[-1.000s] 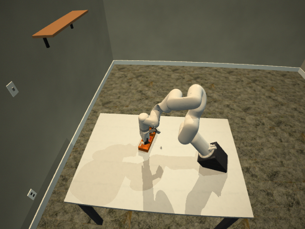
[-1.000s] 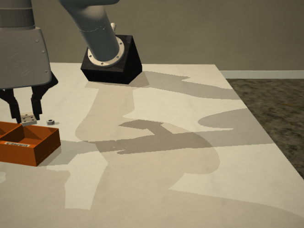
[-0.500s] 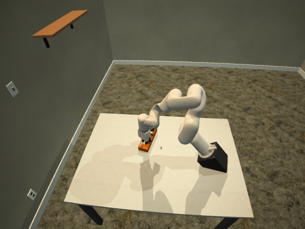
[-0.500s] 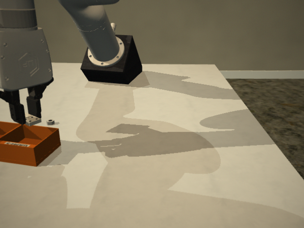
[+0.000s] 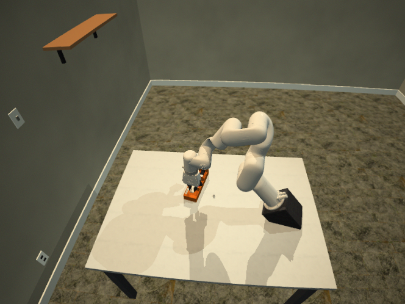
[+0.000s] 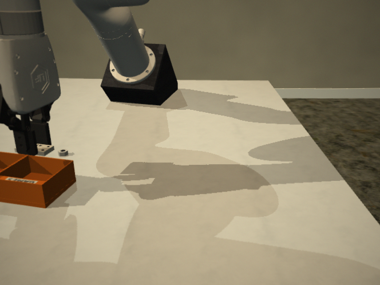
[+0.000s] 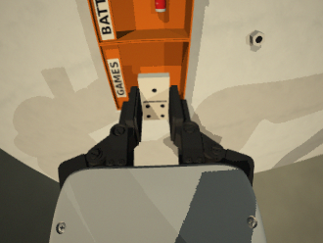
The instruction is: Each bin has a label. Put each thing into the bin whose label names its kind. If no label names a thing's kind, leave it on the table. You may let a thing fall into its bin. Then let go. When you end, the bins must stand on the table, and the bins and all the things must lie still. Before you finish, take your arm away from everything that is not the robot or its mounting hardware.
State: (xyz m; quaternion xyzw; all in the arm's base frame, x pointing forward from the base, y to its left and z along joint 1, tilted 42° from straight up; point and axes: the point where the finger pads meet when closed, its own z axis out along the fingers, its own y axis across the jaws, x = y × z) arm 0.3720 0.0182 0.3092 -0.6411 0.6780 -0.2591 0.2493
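Right now the red battery is 8 cm to the right of my hand, 8 cm below it and 1 cm behind it. Also, from my hand: black thing: 16 cm to the right, 6 cm below, 1 cm behind; then white domino: 2 cm below; then grey nut: 13 cm behind, 8 cm below, 3 cm to the right.
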